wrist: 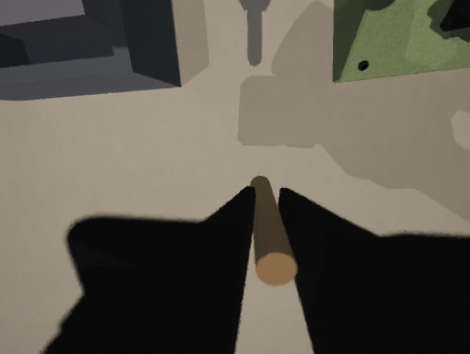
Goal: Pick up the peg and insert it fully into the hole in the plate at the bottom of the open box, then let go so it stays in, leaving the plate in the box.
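Places are measured from the arm's base along level axes (x ahead, y left, z up), in metres.
Where they show: gripper, fingertip midpoint: (pixel 266 195).
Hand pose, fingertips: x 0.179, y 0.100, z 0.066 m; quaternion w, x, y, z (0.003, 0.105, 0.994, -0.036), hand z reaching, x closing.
Each offset is from my fingertips to the top centre of the thing. "*": to the spot under its first point. Level surfaces: height alone.
My gripper (pixel 266 195) is shut on the peg, with one black finger on each side of it. The brown round peg @(0.002 m ahead, 0.008 m left, 0.043 m up) (pixel 270 230) stands roughly upright between the fingers, its lighter end face towards the camera. Its far end shows just past the fingertips, apart from the shadow at the top middle, so it is held above the table. A dark grey open box @(* 0.068 m ahead, 0.101 m right, 0.072 m down) (pixel 150 45) shows in part at the upper left, with a paler surface inside. I cannot tell whether the plate's hole is in view.
A green box-like object (pixel 382 50) shows in part at the upper right, with a small black hole near its lower left corner and a black shape farther right. The beige table @(0.136 m down) (pixel 125 150) lies beneath and between the two, with shadows across its upper middle and right.
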